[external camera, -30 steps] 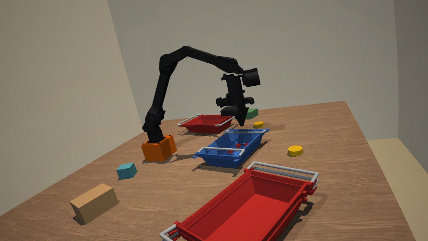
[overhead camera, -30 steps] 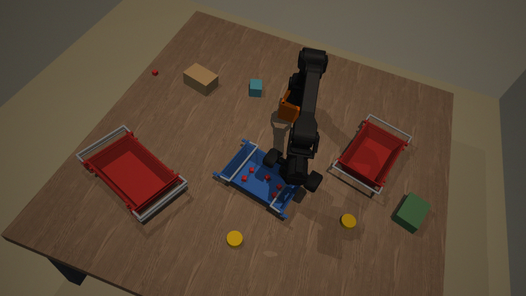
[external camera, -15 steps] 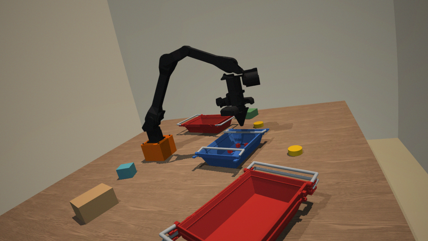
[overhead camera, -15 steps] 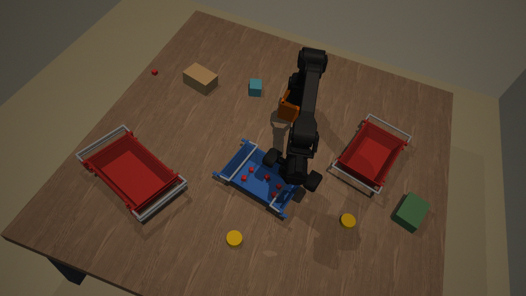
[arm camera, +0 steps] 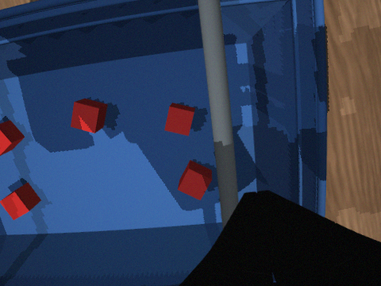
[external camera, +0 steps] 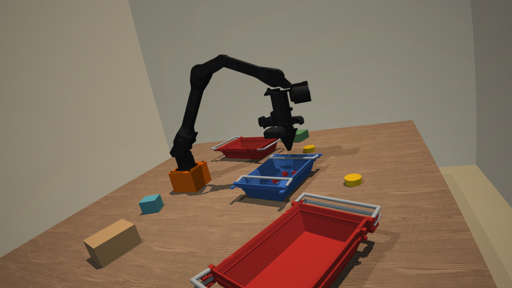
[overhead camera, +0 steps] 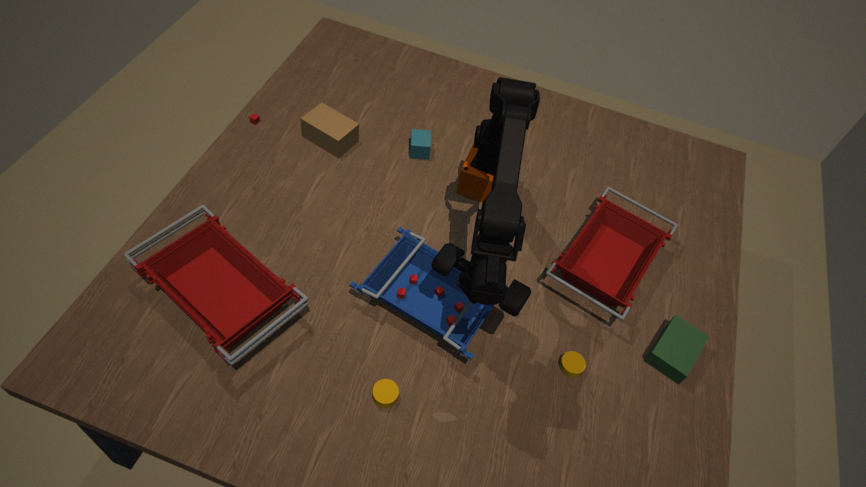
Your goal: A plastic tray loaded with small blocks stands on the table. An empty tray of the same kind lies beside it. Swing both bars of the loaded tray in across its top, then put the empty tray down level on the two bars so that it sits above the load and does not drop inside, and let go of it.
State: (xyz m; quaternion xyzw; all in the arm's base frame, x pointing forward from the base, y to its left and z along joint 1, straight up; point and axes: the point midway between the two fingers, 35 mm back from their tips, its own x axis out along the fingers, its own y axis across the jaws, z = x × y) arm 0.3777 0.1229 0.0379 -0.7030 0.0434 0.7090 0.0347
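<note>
Right now my gripper tip is 300 mm past the red tray, 230 mm to the right of it and 40 mm above it. Round my gripper tip: teal cube: 410 mm behind, 310 mm to the right, 60 mm below; green box: 420 mm to the left, 150 mm behind, 70 mm below; tan box: 520 mm to the right, 320 mm behind, 60 mm below.
</note>
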